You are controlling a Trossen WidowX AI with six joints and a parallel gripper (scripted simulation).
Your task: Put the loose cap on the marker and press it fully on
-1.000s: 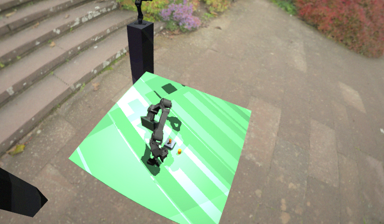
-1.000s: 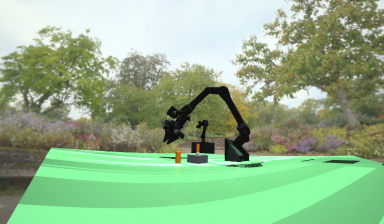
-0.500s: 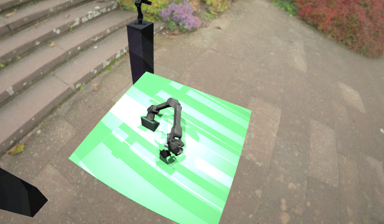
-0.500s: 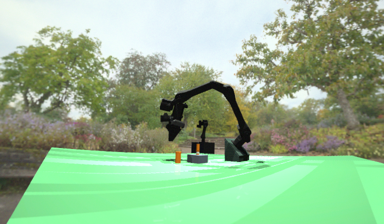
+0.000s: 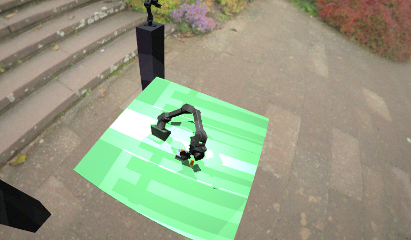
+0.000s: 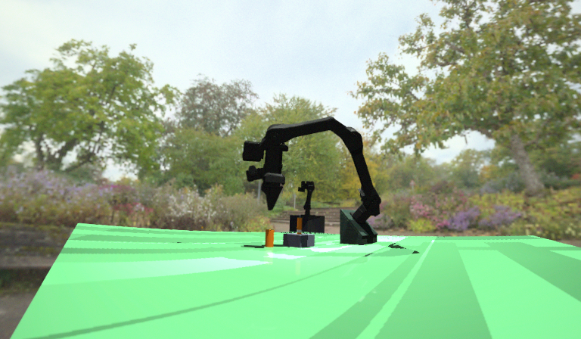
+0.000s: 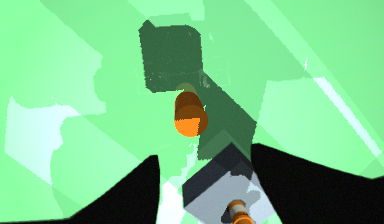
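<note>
Now: the orange cylinder 90 mm below my gripper tip. The rest, counted from my gripper tip: grey holder block 110 mm behind, 30 mm to the left, 90 mm below.
</note>
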